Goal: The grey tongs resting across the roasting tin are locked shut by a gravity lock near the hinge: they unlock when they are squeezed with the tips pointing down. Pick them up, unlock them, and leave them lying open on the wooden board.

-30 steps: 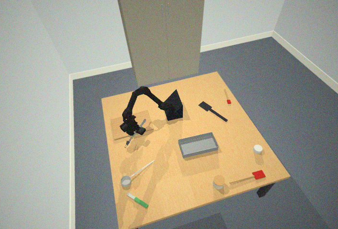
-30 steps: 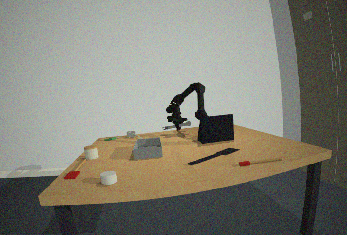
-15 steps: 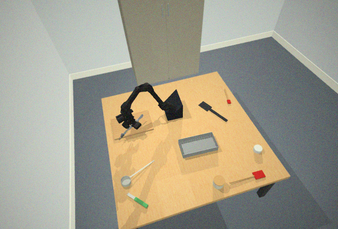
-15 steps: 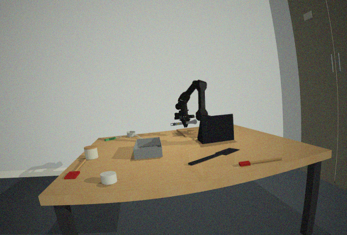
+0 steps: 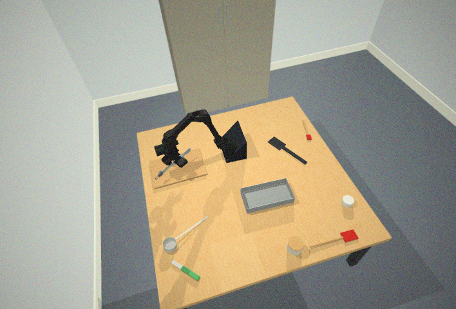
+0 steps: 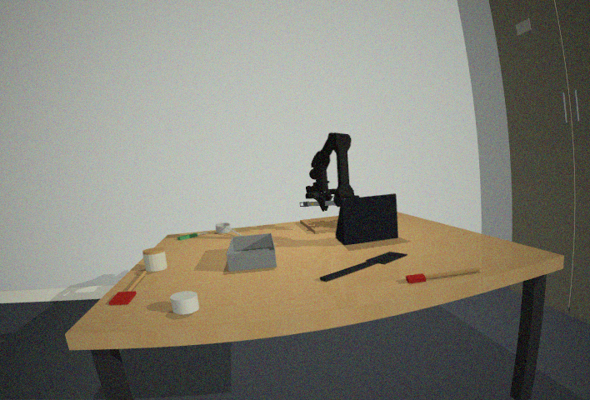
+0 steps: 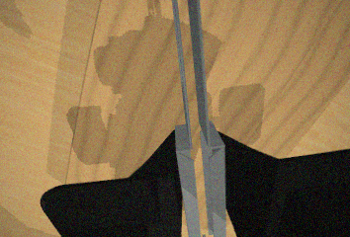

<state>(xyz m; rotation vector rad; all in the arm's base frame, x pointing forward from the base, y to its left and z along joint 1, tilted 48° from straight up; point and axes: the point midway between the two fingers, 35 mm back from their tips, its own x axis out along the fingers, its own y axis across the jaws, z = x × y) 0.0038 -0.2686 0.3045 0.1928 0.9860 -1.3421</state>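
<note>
My gripper tip is now 2 cm past the wooden board and 7 cm above it. Round my gripper tip: black spatula: 7 cm ahead, 76 cm to the left, 7 cm below; then roasting tin: 40 cm ahead, 48 cm to the left, 5 cm below; then green-handled tool: 66 cm ahead, 11 cm to the right, 7 cm below.
</note>
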